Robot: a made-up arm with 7 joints. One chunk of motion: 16 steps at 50 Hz.
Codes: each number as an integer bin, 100 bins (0 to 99) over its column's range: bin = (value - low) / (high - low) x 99, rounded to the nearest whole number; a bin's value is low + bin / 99 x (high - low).
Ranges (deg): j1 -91.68..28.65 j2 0..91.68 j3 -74.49..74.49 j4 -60.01..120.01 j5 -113..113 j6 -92.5..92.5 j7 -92.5..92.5
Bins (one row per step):
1: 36 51 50 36 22 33 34
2: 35 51 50 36 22 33 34
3: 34 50 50 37 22 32 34
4: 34 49 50 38 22 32 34
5: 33 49 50 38 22 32 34
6: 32 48 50 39 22 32 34
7: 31 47 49 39 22 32 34
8: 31 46 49 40 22 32 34
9: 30 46 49 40 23 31 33
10: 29 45 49 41 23 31 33
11: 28 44 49 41 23 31 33
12: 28 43 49 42 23 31 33
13: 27 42 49 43 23 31 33
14: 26 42 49 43 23 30 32
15: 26 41 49 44 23 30 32
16: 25 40 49 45 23 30 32
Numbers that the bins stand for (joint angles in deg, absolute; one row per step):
1: -47.92 47.23 0.75 5.45 -62.78 -30.83 -28.96
2: -49.14 47.23 0.75 5.45 -62.78 -30.83 -28.96
3: -50.35 46.30 0.75 7.27 -62.78 -32.70 -28.96
4: -50.35 45.38 0.75 9.09 -62.78 -32.70 -28.96
5: -51.57 45.38 0.75 9.09 -62.78 -32.70 -28.96
6: -52.79 44.45 0.75 10.91 -62.78 -32.70 -28.96
7: -54.00 43.52 -0.75 10.91 -62.78 -32.70 -28.96
8: -54.00 42.60 -0.75 12.73 -62.78 -32.70 -28.96
9: -55.22 42.60 -0.75 12.73 -60.49 -34.57 -30.83
10: -56.43 41.67 -0.75 14.54 -60.49 -34.57 -30.83
11: -57.65 40.75 -0.75 14.54 -60.49 -34.57 -30.83
12: -57.65 39.82 -0.75 16.36 -60.49 -34.57 -30.83
13: -58.86 38.89 -0.75 18.18 -60.49 -34.57 -30.83
14: -60.08 38.89 -0.75 18.18 -60.49 -36.44 -32.70
15: -60.08 37.97 -0.75 20.00 -60.49 -36.44 -32.70
16: -61.29 37.04 -0.75 21.82 -60.49 -36.44 -32.70

